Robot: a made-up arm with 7 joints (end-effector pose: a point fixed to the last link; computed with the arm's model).
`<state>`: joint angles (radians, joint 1 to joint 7).
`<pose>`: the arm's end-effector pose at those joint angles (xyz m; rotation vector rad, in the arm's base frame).
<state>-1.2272 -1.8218 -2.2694 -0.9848 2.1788 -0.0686 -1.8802</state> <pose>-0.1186 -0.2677 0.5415 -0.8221 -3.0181 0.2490</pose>
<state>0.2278 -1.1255 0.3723 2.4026 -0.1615 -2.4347 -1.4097</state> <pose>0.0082 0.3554 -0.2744 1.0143 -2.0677 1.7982</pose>
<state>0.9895 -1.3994 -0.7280 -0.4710 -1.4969 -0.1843 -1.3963</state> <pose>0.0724 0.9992 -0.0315 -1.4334 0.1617 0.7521</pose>
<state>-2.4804 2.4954 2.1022 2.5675 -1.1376 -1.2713 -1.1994</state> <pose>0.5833 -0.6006 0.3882 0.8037 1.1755 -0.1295</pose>
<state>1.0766 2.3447 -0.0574 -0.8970 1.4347 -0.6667 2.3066</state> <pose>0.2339 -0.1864 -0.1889 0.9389 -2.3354 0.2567</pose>
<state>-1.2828 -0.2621 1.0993 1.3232 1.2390 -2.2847 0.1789</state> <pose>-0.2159 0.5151 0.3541 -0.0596 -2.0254 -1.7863</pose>
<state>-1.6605 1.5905 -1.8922 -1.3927 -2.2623 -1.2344 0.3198</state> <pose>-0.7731 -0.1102 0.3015 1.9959 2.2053 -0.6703</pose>
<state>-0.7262 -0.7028 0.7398 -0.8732 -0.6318 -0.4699 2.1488</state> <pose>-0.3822 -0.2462 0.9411 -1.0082 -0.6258 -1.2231</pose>
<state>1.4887 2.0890 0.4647 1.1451 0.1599 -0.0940 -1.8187</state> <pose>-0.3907 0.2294 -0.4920 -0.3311 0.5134 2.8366</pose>
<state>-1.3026 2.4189 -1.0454 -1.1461 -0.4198 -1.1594 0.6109</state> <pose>-0.0540 0.7511 1.1504 -0.2179 -0.2822 2.5824</pose>
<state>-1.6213 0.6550 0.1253 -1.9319 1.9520 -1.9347 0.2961</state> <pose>0.2482 0.4048 0.2394 -2.8224 -0.2029 -0.3778</pose>
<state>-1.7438 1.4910 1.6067 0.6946 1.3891 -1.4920 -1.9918</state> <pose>-0.0390 -0.1120 0.8466 1.8113 -1.8879 0.8857</pose>
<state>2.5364 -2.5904 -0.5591 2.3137 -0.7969 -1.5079 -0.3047</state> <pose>0.7690 0.0521 -0.3458 -1.9892 0.8419 -1.1888</pose>
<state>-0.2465 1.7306 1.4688 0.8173 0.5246 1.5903 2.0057</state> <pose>0.4671 0.5178 0.4701 -1.2581 1.6781 0.5427</pose>
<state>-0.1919 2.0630 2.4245 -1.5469 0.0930 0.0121 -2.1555</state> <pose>-0.1696 0.2455 0.1580 0.4885 -1.9030 -1.5161</pose>
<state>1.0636 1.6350 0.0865 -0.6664 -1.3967 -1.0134 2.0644</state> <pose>0.3158 0.5063 -0.9645 -1.3903 0.8252 2.6583</pose>
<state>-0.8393 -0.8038 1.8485 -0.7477 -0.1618 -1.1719 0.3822</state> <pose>0.6964 -0.4469 0.3719 1.7839 -0.9951 0.7040</pose>
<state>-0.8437 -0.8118 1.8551 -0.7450 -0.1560 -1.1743 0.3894</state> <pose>0.6991 -0.4481 0.3761 1.7839 -1.0049 0.7109</pose>
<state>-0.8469 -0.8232 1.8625 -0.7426 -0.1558 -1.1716 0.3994</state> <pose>0.6974 -0.4539 0.3802 1.7775 -1.0232 0.7094</pose>
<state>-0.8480 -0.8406 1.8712 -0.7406 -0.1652 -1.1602 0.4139</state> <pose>0.6879 -0.4675 0.3842 1.7605 -1.0561 0.6937</pose>
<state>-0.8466 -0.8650 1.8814 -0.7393 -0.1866 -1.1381 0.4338</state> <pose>0.6682 -0.4896 0.3872 1.7310 -1.1060 0.6598</pose>
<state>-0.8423 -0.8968 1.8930 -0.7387 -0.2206 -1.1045 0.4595</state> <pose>0.6367 -0.5189 0.3888 1.6885 -1.1735 0.6062</pose>
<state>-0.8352 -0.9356 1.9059 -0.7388 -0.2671 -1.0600 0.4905</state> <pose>0.5927 -0.5526 0.3883 1.6338 -1.2572 0.5335</pose>
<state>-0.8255 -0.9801 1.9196 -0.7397 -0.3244 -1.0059 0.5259</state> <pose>0.5370 -0.5860 0.3850 1.5697 -1.3538 0.4436</pose>
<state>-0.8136 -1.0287 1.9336 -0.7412 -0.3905 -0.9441 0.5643</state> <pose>0.4720 -0.6144 0.3781 1.4994 -1.4596 0.3398</pose>
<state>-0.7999 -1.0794 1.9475 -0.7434 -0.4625 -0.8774 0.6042</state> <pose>0.4017 -0.6337 0.3676 1.4268 -1.5698 0.2269</pose>
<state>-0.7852 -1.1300 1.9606 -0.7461 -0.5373 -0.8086 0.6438</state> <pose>0.3314 -0.6419 0.3537 1.3556 -1.6799 0.1098</pose>
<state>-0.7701 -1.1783 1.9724 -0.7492 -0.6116 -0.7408 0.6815</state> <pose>0.2661 -0.6390 0.3374 1.2893 -1.7853 -0.0058</pose>
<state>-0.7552 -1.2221 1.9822 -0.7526 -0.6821 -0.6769 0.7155</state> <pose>0.2096 -0.6273 0.3203 1.2306 -1.8818 -0.1146</pose>
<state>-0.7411 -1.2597 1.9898 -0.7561 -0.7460 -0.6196 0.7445</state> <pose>0.1641 -0.6103 0.3041 1.1807 -1.9662 -0.2115</pose>
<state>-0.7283 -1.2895 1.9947 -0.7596 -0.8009 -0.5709 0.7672</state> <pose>0.1296 -0.5916 0.2902 1.1404 -2.0358 -0.2926</pose>
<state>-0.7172 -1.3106 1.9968 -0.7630 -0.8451 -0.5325 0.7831</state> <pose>0.1050 -0.5745 0.2795 1.1091 -2.0889 -0.3552</pose>
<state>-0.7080 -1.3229 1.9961 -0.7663 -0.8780 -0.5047 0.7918</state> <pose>0.0884 -0.5609 0.2722 1.0861 -2.1253 -0.3986</pose>
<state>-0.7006 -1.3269 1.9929 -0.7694 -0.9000 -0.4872 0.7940</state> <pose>0.0780 -0.5519 0.2683 1.0700 -2.1459 -0.4235</pose>
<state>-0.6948 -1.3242 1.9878 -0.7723 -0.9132 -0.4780 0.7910</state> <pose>0.0719 -0.5469 0.2670 1.0593 -2.1536 -0.4339</pose>
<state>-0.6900 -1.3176 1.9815 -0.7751 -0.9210 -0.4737 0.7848</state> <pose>0.0682 -0.5444 0.2672 1.0518 -2.1537 -0.4355</pose>
